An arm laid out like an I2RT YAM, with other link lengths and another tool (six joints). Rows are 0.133 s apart.
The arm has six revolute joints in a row. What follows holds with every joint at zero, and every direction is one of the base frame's. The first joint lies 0.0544 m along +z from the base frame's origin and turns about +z. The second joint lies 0.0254 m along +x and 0.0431 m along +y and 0.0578 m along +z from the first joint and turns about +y. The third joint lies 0.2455 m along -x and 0.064 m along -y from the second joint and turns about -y. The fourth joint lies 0.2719 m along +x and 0.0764 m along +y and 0.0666 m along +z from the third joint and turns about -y. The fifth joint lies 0.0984 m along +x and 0.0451 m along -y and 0.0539 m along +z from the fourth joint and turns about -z. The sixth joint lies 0.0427 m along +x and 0.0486 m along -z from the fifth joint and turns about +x. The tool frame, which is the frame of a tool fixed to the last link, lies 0.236 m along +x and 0.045 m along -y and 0.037 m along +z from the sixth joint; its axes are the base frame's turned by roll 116.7, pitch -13 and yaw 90 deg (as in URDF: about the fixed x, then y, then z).
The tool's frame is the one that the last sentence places.
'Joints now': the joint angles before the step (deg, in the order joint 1, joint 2, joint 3, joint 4, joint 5, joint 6). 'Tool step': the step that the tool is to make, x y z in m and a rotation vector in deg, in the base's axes. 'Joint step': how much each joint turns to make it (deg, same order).
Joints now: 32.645, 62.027, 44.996, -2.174, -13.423, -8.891
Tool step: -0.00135, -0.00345, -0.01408, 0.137, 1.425, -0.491
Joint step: -0.125, -0.337, -1.743, 0.505, 0.047, 0.981
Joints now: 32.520, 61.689, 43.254, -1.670, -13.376, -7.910
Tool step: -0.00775, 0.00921, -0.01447, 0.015, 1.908, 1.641
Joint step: 0.592, 0.639, -0.638, -0.167, -1.353, 0.624
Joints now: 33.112, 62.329, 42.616, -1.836, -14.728, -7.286
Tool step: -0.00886, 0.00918, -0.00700, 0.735, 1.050, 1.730
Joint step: 0.588, 0.026, -1.018, 0.761, -1.502, 0.711
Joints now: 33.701, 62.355, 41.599, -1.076, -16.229, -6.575
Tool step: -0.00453, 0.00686, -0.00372, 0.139, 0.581, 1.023
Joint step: 0.571, 0.492, -0.029, 0.188, -0.584, 0.249
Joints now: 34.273, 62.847, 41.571, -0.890, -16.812, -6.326
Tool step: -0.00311, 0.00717, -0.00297, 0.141, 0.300, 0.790
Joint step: 0.715, 0.782, 0.009, 0.678, -0.177, 0.248
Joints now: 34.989, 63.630, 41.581, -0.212, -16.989, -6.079
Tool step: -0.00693, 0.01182, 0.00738, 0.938, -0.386, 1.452
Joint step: 1.216, 0.242, 0.407, 0.823, -0.419, 0.431
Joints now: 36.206, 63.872, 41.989, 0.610, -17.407, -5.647
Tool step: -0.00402, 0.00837, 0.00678, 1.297, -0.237, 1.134
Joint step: 0.544, 0.338, 0.111, 1.393, -0.870, 0.668
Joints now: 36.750, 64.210, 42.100, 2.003, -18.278, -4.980
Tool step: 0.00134, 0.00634, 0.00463, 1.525, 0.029, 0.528
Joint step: 0.110, 1.205, 0.179, 2.264, -0.807, 1.085
